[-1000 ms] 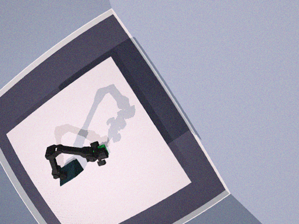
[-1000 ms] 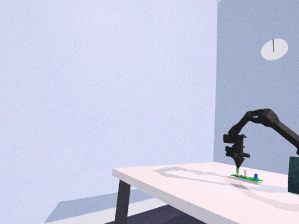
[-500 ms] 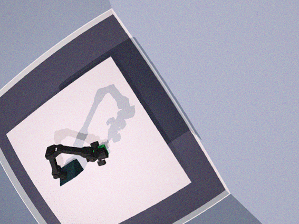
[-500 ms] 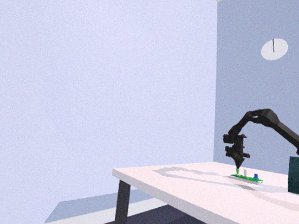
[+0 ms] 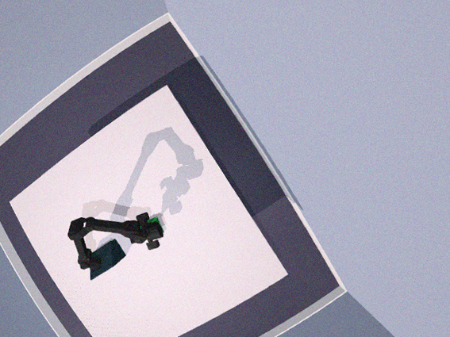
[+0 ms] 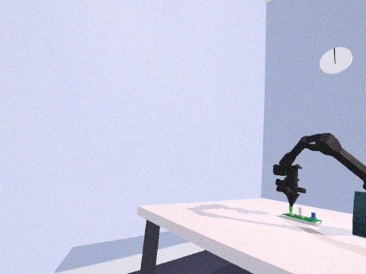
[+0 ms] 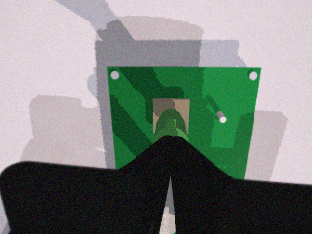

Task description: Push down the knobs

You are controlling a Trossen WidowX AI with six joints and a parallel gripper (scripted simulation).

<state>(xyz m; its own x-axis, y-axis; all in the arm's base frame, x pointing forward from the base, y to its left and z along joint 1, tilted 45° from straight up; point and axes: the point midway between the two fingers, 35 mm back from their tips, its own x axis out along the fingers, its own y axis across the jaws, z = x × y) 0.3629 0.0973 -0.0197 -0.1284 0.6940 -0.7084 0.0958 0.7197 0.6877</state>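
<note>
Right now my gripper tip is 1 cm above the green knob. Round my gripper tip: white knob: 5 cm behind, 1 cm to the left, 1 cm below.
</note>
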